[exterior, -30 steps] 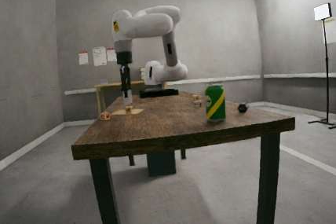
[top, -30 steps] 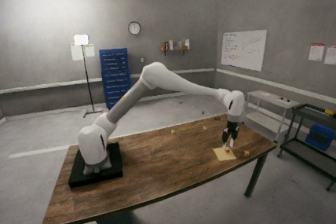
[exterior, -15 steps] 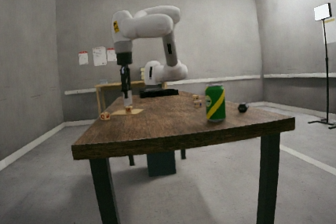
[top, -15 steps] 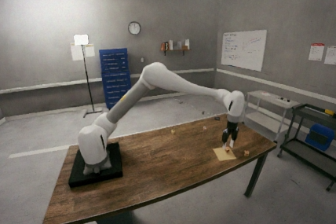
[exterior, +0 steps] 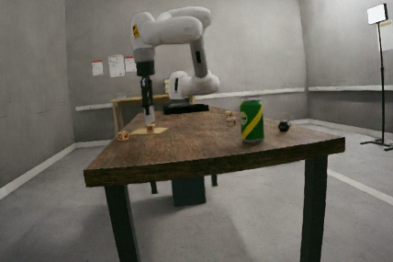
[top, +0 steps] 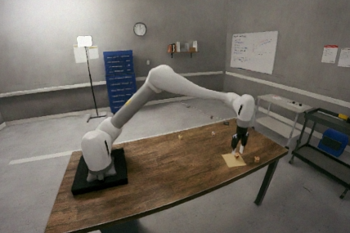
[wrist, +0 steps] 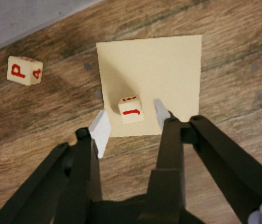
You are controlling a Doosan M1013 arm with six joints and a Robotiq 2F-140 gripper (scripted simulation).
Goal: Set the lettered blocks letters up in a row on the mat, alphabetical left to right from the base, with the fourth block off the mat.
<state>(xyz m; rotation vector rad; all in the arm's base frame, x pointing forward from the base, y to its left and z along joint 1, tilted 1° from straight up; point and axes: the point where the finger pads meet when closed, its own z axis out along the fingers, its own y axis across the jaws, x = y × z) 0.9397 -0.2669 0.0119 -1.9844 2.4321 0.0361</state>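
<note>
Right now the tan mat is 30 mm behind my hand, 10 mm to the right of it and 70 mm below it. From my hand the other things lie so: green can: 380 mm ahead, 280 mm to the left, 10 mm below; dark object: 290 mm ahead, 450 mm to the left, 60 mm below.
</note>
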